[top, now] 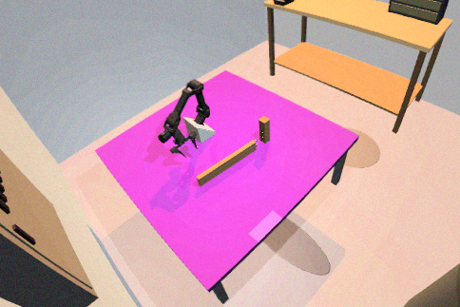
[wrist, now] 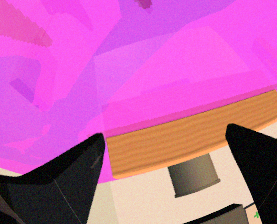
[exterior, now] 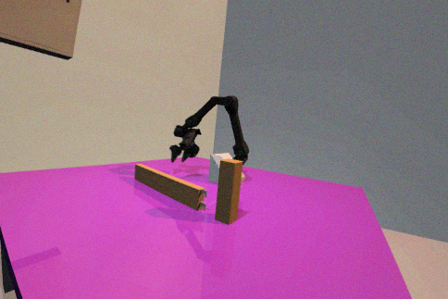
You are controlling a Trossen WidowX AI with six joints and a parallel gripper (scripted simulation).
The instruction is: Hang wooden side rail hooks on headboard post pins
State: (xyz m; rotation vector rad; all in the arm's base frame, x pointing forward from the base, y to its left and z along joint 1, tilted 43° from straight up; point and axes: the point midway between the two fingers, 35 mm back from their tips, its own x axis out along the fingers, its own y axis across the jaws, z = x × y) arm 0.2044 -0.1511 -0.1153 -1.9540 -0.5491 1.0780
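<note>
My gripper tip is 15 cm short of the headboard post, 45 cm to the right of it and 1 cm below it.
</note>
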